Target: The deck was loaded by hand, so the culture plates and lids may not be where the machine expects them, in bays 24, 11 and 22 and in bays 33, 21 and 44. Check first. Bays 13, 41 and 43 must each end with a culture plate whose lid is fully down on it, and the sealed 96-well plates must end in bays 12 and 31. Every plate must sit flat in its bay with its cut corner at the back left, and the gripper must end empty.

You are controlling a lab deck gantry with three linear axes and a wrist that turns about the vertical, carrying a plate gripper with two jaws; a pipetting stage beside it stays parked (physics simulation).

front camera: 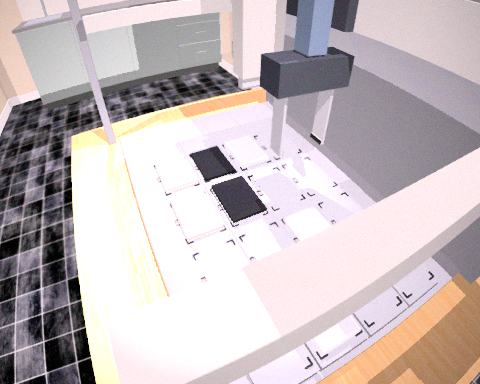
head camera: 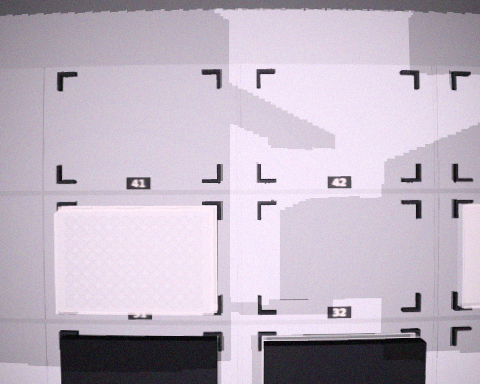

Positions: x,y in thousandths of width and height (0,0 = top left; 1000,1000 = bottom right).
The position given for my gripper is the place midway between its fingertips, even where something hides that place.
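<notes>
There's a black lid (front camera: 441,423) that I can see, and there's a black lid (front camera: 499,522) as well, and you'd also see my gripper (front camera: 620,379).
</notes>
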